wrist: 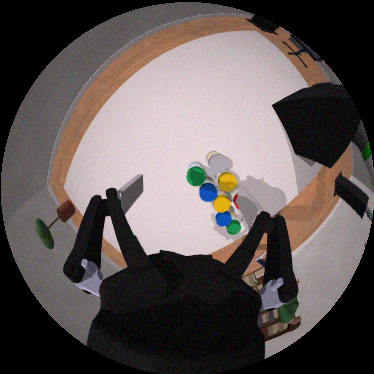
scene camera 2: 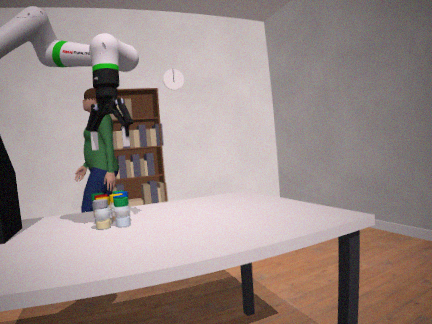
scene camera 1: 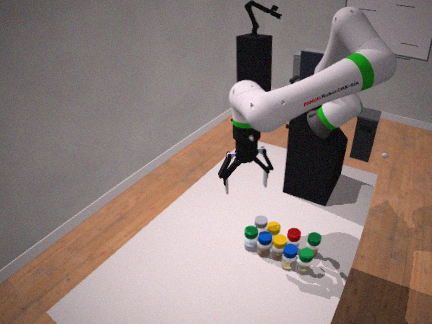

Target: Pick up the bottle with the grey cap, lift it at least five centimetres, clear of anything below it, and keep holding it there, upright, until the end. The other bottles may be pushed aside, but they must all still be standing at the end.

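The bottle with the grey cap stands upright at one end of a tight cluster of bottles. Its neighbours are a green-capped bottle and a yellow-capped bottle; a blue-capped bottle is close by. Its body is mostly hidden in scene camera 1. My gripper is open and empty, pointing down, high above the table. In scene camera 1 it appears up and left of the cluster.
More bottles stand in the cluster: a red-capped one, a second yellow-capped one, another blue-capped one and two green-capped ones. The black robot pedestal stands at the back of the white table. A person stands behind.
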